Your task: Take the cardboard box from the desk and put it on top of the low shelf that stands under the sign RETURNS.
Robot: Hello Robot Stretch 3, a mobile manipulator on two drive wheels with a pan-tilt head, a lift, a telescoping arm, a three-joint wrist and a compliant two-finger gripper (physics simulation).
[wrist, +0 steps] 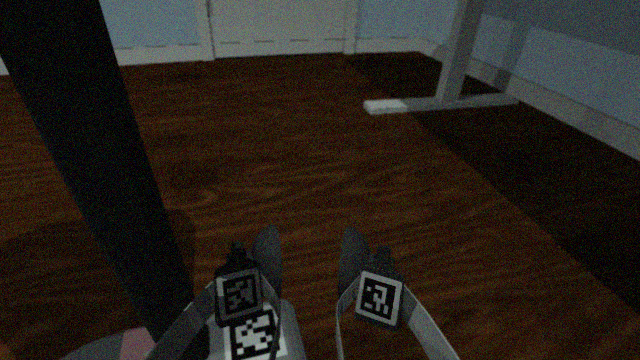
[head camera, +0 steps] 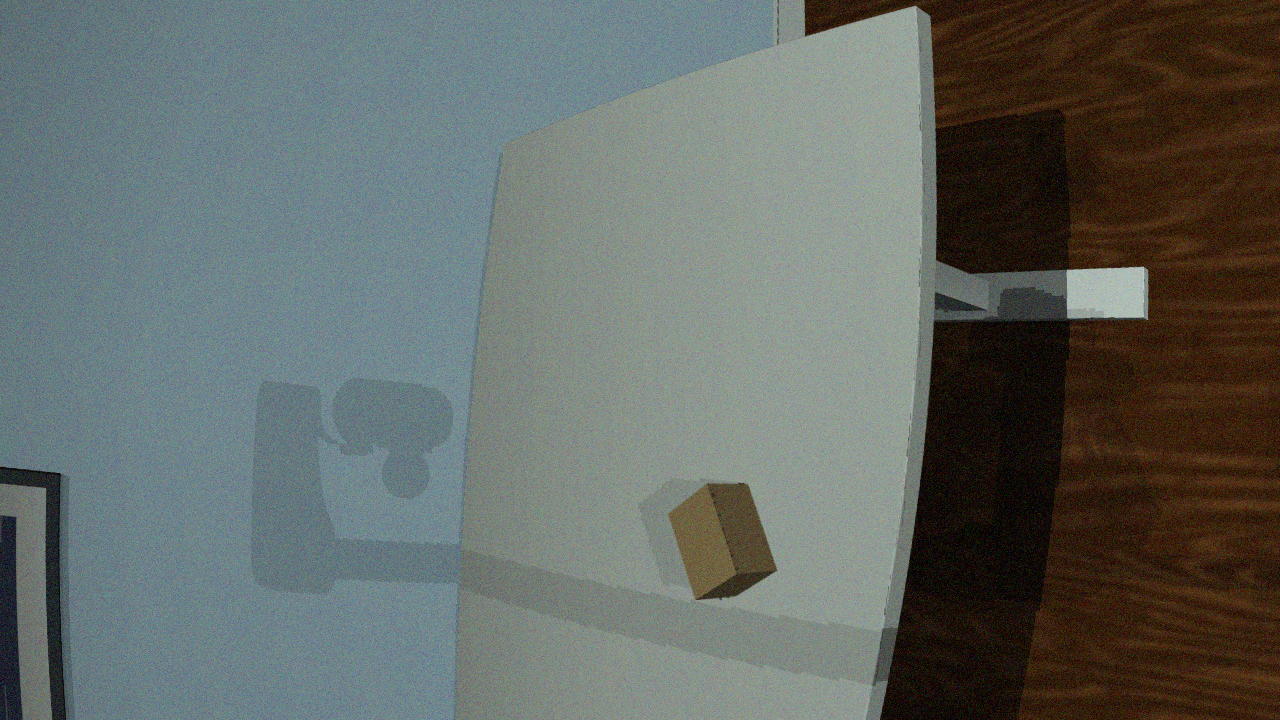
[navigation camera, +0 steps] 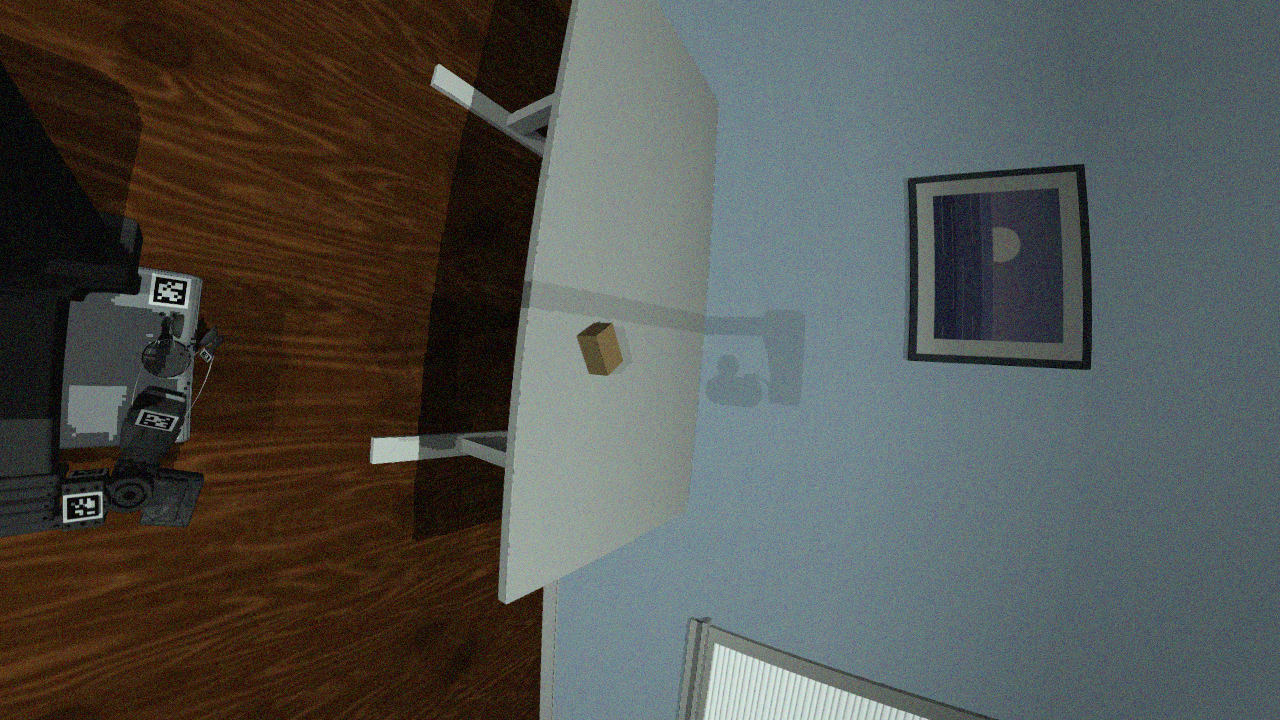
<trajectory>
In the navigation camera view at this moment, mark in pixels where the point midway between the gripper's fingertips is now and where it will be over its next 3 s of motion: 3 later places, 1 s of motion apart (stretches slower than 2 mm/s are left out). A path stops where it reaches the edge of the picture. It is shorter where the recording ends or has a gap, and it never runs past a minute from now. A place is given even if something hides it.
My gripper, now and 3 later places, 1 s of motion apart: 198, 321; 174, 312; 130, 314; 101, 331
</trajectory>
